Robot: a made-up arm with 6 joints.
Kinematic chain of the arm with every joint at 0, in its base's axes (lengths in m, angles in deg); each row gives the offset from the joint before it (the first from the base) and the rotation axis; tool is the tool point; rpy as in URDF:
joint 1: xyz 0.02 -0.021 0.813 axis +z
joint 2: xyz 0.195 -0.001 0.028 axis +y
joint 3: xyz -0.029 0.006 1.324 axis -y
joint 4: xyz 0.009 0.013 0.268 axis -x
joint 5: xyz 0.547 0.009 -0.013 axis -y
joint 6: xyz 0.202 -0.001 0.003 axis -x
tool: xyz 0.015 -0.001 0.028 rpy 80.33 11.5 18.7
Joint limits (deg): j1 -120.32..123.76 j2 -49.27..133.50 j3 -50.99..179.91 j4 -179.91..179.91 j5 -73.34..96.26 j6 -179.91..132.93
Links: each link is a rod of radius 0.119 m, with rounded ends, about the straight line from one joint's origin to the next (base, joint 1, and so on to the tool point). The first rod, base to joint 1, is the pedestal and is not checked.
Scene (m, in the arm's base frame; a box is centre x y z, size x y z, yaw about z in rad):
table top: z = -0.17
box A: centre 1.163 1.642 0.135 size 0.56 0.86 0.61 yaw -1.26
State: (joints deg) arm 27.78 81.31 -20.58 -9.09 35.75 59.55
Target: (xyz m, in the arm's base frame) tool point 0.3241 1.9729 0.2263
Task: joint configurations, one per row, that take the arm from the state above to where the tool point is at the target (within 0.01 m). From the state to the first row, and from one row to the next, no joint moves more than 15 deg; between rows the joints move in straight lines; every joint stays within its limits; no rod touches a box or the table.
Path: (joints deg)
1: 39.68 73.81 -16.15 -3.96 40.47 61.35
2: 51.57 66.31 -11.72 1.16 45.20 63.14
3: 63.47 58.82 -7.29 6.29 49.92 64.94
4: 75.36 51.32 -2.86 11.42 54.64 66.73
5: 77.02 64.07 0.44 5.54 49.52 64.34
6: 78.69 76.82 3.73 -0.34 44.39 61.94
7: 80.35 89.58 7.03 -6.22 39.27 59.55

